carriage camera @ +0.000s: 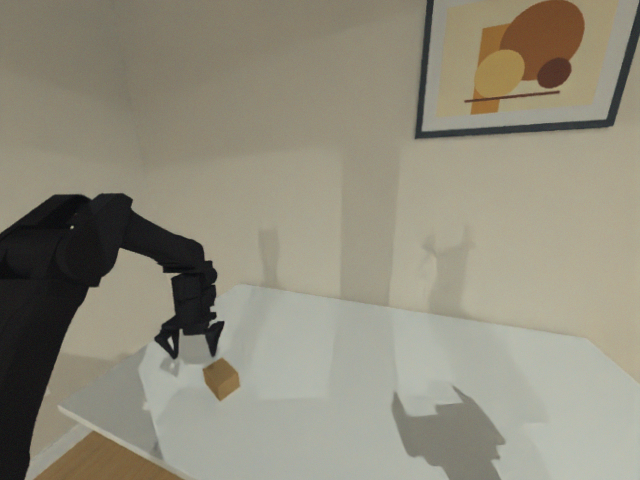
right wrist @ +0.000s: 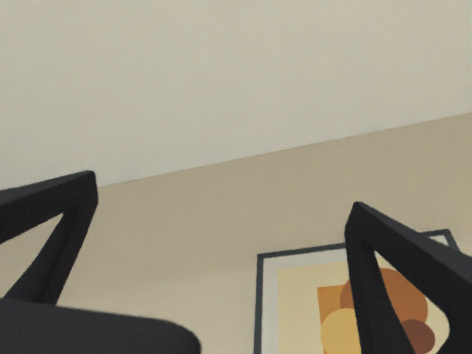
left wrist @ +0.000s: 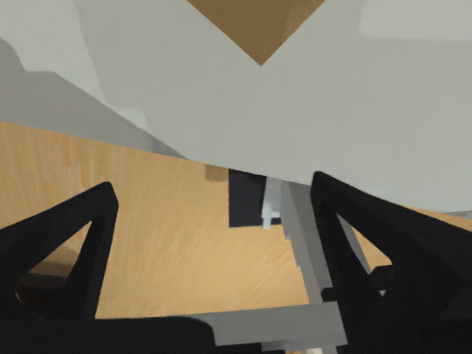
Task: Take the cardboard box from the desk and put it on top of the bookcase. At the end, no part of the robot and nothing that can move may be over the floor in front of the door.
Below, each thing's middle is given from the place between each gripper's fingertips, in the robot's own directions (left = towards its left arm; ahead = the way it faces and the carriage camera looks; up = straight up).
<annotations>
My right gripper is now 69 cm short of the framed picture [carriage camera: 480,74], 34 cm below it and 33 cm to the left of it. Also, from my right hand: brown cardboard box [carriage camera: 222,379] 59 cm to the left, 57 cm below, 39 cm ahead.
I see the brown cardboard box 60 mm ahead of my left hand, 20 mm to the right of it and 130 mm below it. The rest, counted from my left hand: framed picture 360 mm ahead, 940 mm to the right, 780 mm above.
</annotations>
